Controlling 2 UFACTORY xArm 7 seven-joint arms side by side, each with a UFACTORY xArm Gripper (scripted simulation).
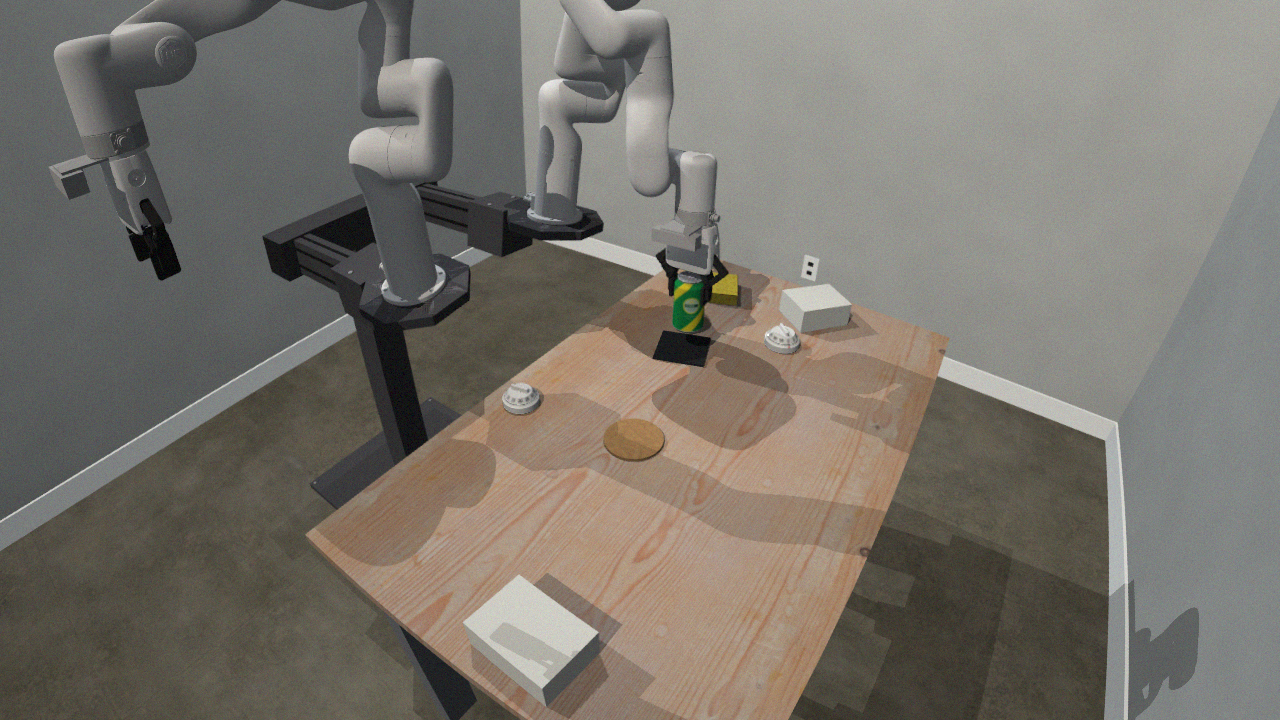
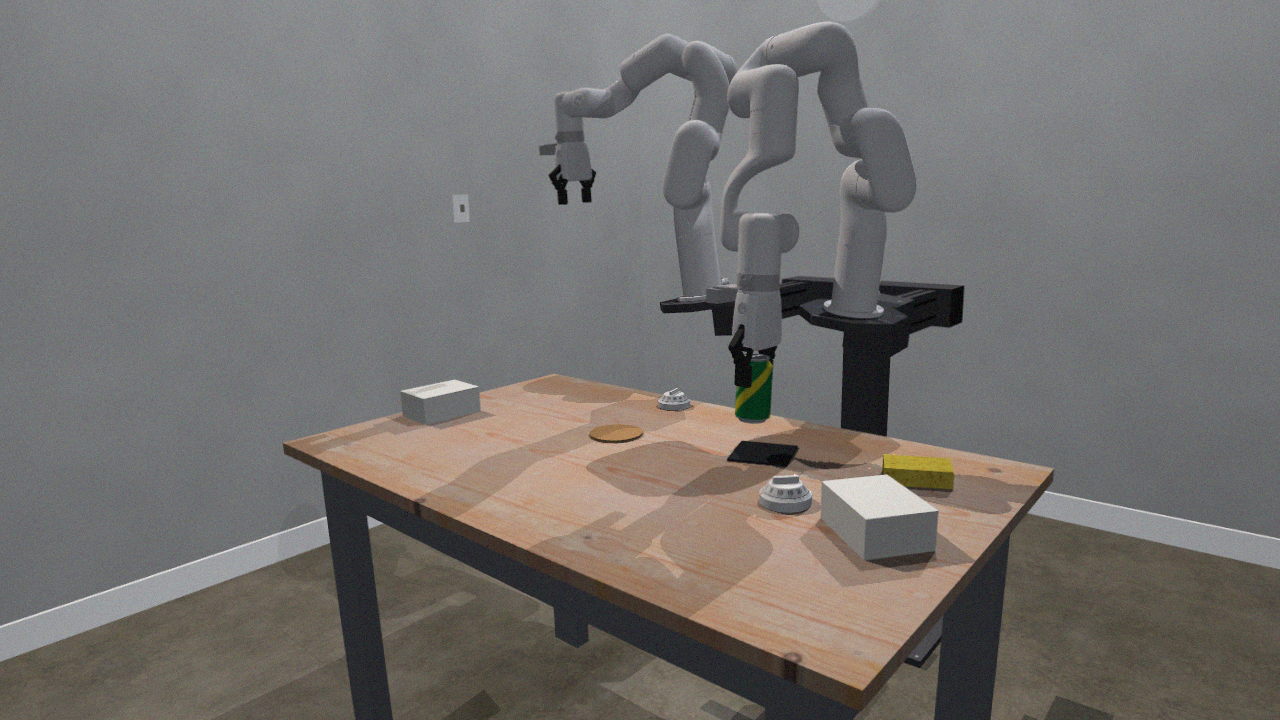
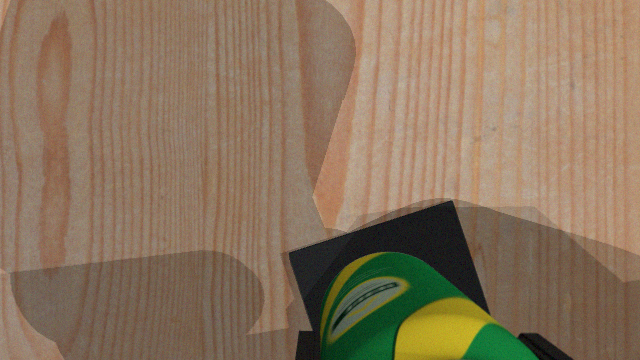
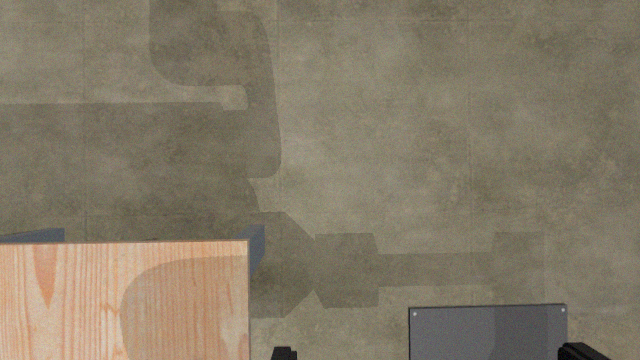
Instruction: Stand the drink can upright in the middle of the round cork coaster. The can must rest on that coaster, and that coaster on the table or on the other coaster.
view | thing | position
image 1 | my left gripper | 689, 298
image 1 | my right gripper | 159, 266
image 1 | round cork coaster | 632, 439
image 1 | black square coaster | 682, 348
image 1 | white dial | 517, 399
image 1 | white box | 811, 308
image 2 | my right gripper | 575, 203
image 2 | round cork coaster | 617, 433
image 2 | black square coaster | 762, 453
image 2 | yellow block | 913, 471
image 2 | white box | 876, 516
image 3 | black square coaster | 434, 235
